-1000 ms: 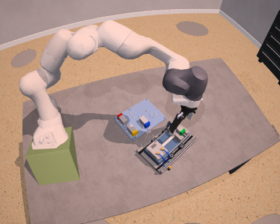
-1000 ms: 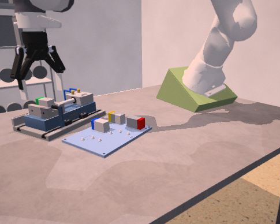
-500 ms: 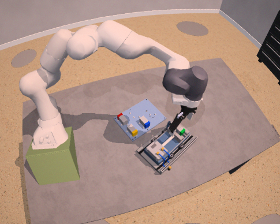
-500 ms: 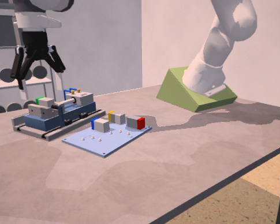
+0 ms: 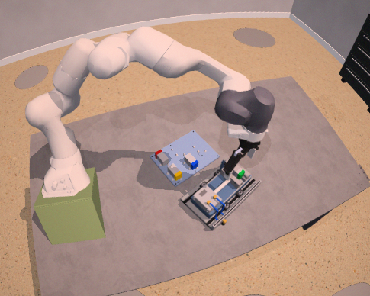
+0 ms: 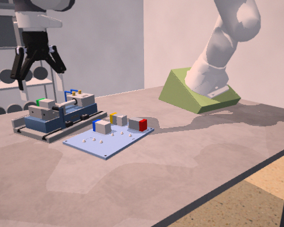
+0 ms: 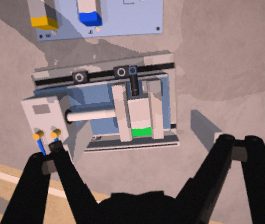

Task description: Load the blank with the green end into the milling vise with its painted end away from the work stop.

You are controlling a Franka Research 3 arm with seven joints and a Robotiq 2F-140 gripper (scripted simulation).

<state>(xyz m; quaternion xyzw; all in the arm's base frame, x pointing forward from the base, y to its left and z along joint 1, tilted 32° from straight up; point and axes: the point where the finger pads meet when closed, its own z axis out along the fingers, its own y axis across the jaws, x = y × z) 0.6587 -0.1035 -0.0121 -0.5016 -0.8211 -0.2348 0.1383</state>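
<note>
My hand is 5 cm above the green-ended blank. The rest, counted from my hand: blue-ended blank 15 cm behind, 14 cm to the left, 12 cm below; fixed jaw 2 cm ahead, 1 cm to the left, 7 cm below; black work stop rod 2 cm behind, 4 cm to the left, 5 cm below.
</note>
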